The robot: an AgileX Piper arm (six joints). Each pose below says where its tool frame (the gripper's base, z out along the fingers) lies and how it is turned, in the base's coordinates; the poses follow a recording.
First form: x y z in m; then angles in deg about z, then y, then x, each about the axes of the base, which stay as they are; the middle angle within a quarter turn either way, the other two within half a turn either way.
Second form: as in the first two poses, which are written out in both.
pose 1, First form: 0.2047 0.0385 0.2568 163.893 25.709 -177.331
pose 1, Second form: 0.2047 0.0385 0.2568 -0.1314 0.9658 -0.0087 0.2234
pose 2, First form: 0.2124 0.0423 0.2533 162.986 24.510 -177.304
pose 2, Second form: 0.2124 0.0423 0.2533 -0.1396 0.9669 -0.0087 0.2133
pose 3, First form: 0.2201 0.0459 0.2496 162.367 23.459 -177.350
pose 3, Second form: 0.2201 0.0459 0.2496 -0.1454 0.9680 -0.0088 0.2043
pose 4, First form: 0.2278 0.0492 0.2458 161.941 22.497 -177.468
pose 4, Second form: 0.2278 0.0492 0.2458 -0.1496 0.9691 -0.0092 0.1960
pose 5, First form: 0.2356 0.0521 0.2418 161.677 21.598 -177.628
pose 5, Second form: 0.2356 0.0521 0.2418 -0.1525 0.9702 -0.0098 0.1882
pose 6, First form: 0.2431 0.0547 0.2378 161.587 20.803 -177.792
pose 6, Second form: 0.2431 0.0547 0.2378 -0.1539 0.9713 -0.0102 0.1812
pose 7, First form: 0.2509 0.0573 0.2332 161.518 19.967 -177.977
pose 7, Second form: 0.2509 0.0573 0.2332 -0.1551 0.9724 -0.0107 0.1739
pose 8, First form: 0.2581 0.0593 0.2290 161.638 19.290 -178.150
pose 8, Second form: 0.2581 0.0593 0.2290 -0.1546 0.9735 -0.0110 0.1679
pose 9, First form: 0.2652 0.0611 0.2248 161.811 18.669 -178.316
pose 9, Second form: 0.2652 0.0611 0.2248 -0.1536 0.9746 -0.0113 0.1624
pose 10, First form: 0.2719 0.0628 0.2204 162.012 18.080 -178.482
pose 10, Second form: 0.2719 0.0628 0.2204 -0.1523 0.9757 -0.0116 0.1572
